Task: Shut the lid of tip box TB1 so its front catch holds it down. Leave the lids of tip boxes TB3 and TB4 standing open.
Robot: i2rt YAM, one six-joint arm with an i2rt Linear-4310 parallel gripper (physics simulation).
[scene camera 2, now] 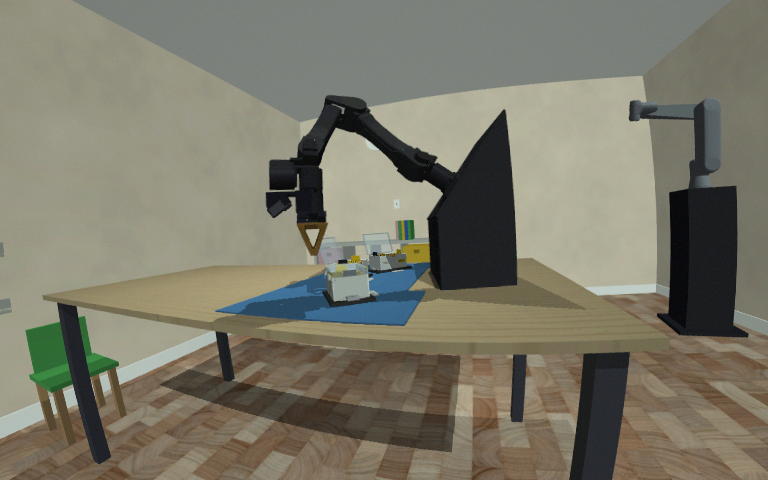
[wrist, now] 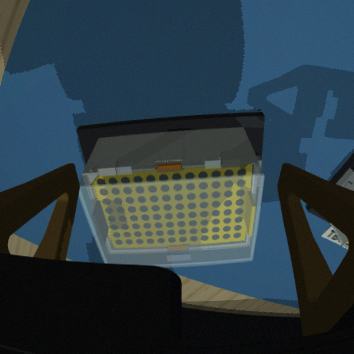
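Where they show: gripper, fingertip midpoint: (scene camera 2: 313,253) (wrist: 177,174); arm's base, link origin: (scene camera 2: 452,185).
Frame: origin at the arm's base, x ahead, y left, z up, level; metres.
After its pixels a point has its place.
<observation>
The nearest tip box (scene camera 2: 347,285) {x 0.169, y 0.308, z -0.237 m} (wrist: 172,147) {x 0.238, y 0.292, z -0.242 m}, taken as TB1, is white with a yellow tip rack. Its clear lid (scene camera 2: 346,268) {x 0.179, y 0.294, z -0.200 m} (wrist: 178,257) {x 0.188, y 0.238, z -0.200 m} is swung down over the rack; its front rim looks slightly raised, and whether the catch holds cannot be told. My gripper (scene camera 2: 313,253) {x 0.263, y 0.311, z -0.164 m} (wrist: 177,174) {x 0.263, y 0.311, z -0.164 m} is open and empty, above the box, with one finger on each side of it in the wrist view. In the scene view, a second tip box (scene camera 2: 387,261) {x 0.297, y -0.113, z -0.240 m} behind has its clear lid (scene camera 2: 377,243) {x 0.384, y -0.194, z -0.176 m} standing open. Another upright clear lid (scene camera 2: 328,244) {x 0.422, y 0.070, z -0.157 m} shows behind the nearest box, whose body hides most of that box.
The boxes stand on a blue mat (scene camera 2: 266,302) {x 0.370, y 0.384, z -0.278 m} (wrist: 295,30) {x 0.367, y 0.283, z -0.278 m} on the wooden table (scene camera 2: 509,322) {x -0.179, y 0.337, z -0.281 m}. Part of a neighbouring box (wrist: 348,179) {x 0.327, y 0.135, z -0.262 m} shows at the right edge of the wrist view. The black arm stand (scene camera 2: 475,243) {x -0.076, y 0.091, z -0.166 m} rises at the right of the mat.
</observation>
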